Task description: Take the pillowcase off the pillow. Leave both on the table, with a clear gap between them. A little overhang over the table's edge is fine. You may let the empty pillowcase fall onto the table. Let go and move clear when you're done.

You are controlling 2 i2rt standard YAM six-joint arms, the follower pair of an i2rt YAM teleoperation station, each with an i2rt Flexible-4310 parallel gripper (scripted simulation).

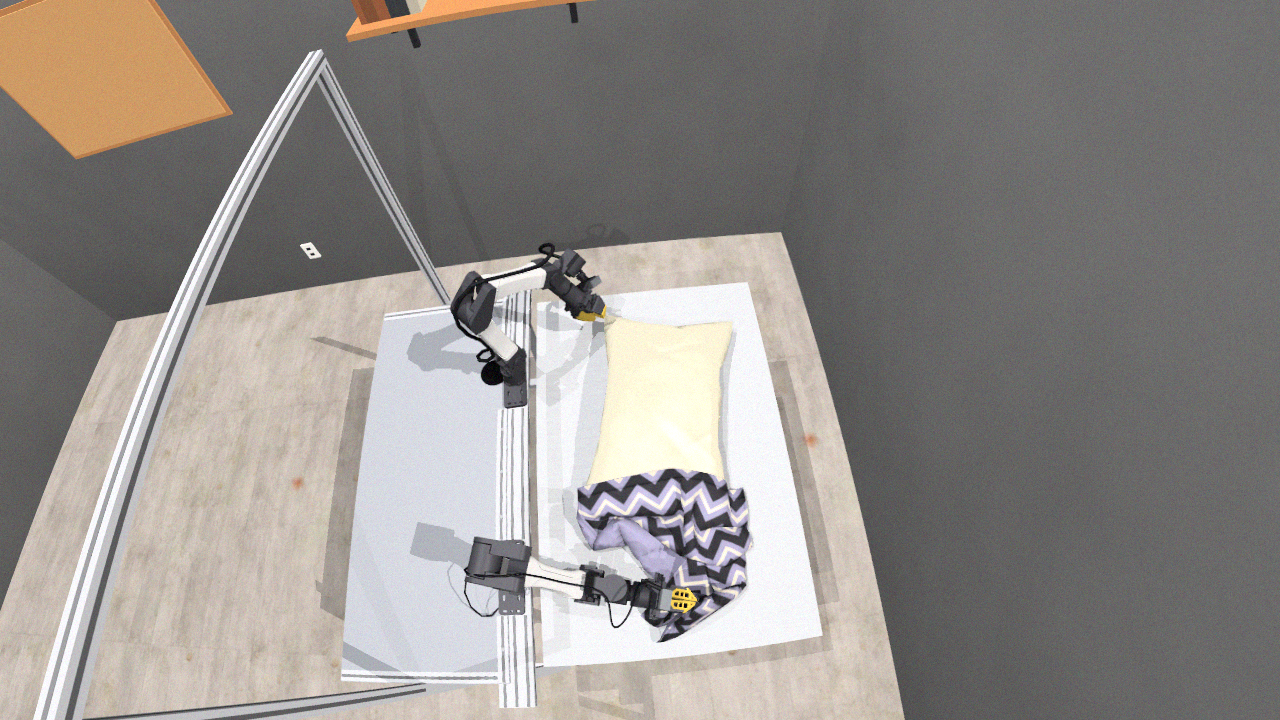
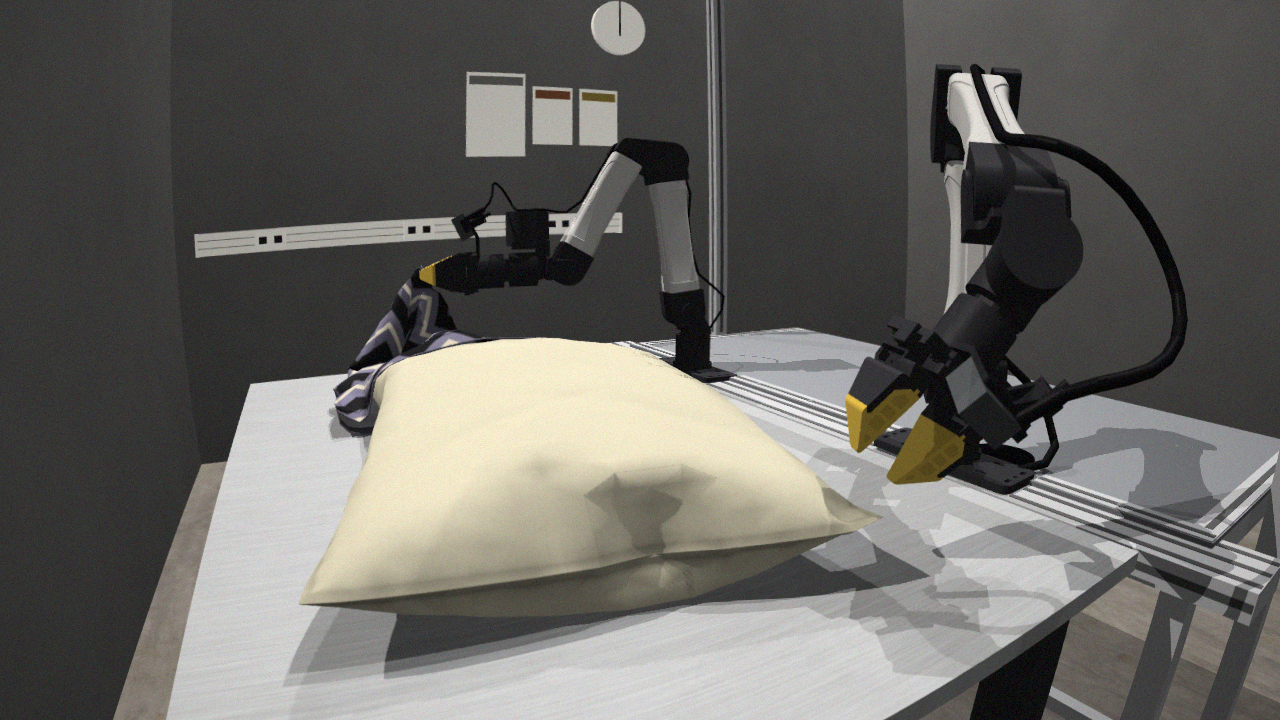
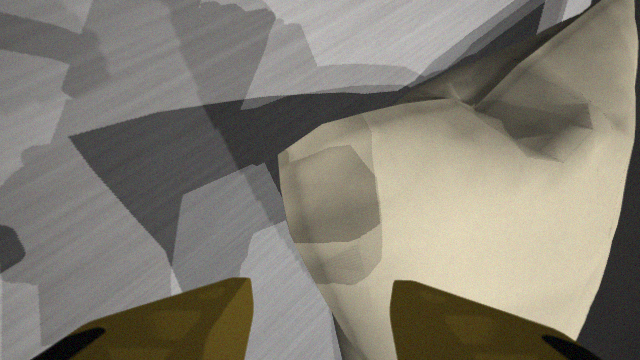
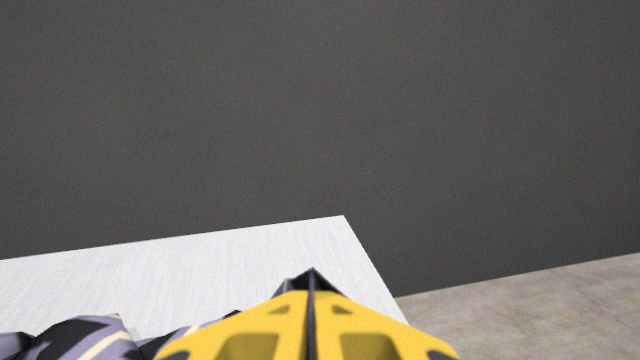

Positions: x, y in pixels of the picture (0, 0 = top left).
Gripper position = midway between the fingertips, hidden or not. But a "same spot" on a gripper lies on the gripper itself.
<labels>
left gripper: image 1 599, 318; image 2; image 3; not seen in image 4 (out of frame)
same spot on cream pillow: (image 3: 501, 181) = (image 1: 633, 322)
same spot on left gripper: (image 3: 221, 313) = (image 2: 916, 466)
</labels>
